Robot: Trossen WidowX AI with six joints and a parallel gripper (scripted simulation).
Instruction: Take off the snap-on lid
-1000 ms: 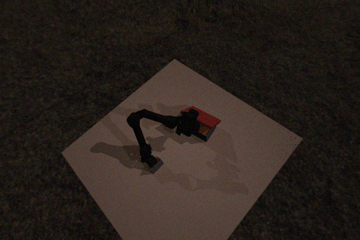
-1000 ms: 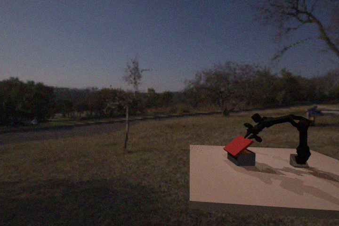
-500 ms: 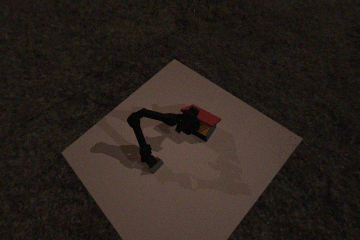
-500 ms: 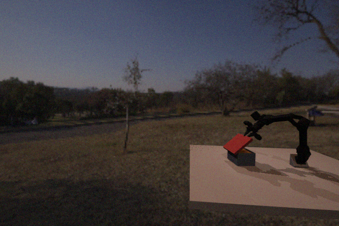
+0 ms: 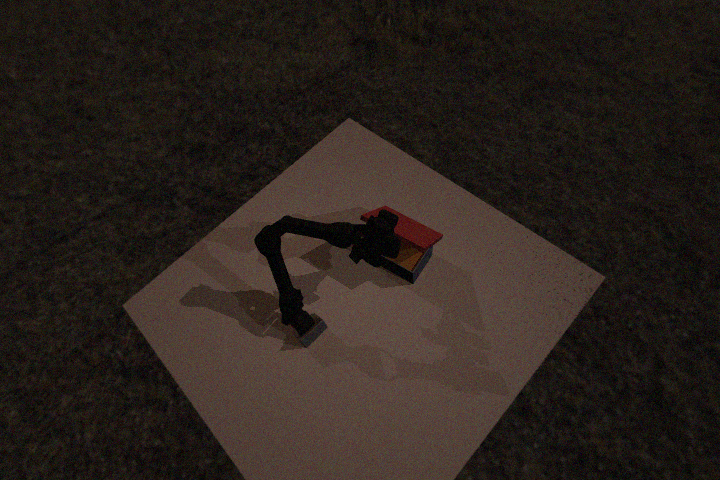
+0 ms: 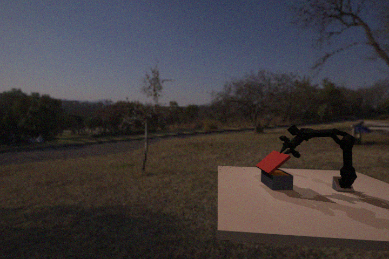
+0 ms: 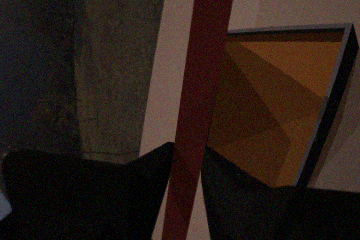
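The red lid lies 6 cm ahead of my gripper tip, 1 cm to the left of it and 5 cm below it. From my gripper tip the other things lie so: grey-blue storage box (3 cm ahead, 1 cm to the left, 18 cm below).
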